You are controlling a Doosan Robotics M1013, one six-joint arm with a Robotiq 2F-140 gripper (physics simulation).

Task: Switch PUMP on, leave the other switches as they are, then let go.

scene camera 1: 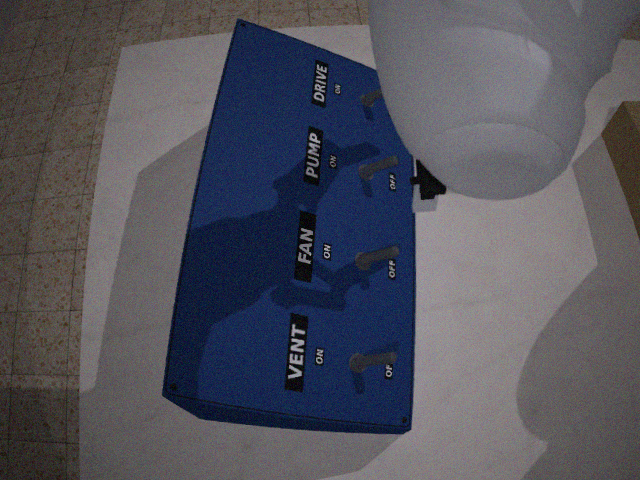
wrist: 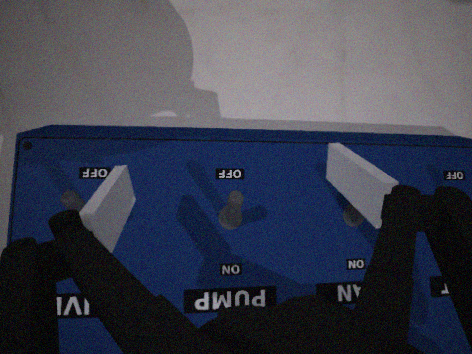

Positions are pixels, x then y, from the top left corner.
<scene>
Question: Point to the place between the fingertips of the gripper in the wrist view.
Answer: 231, 171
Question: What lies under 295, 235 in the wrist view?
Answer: A blue switch panel.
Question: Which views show the gripper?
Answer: Scene camera 1 and the wrist view: all of them.
</scene>
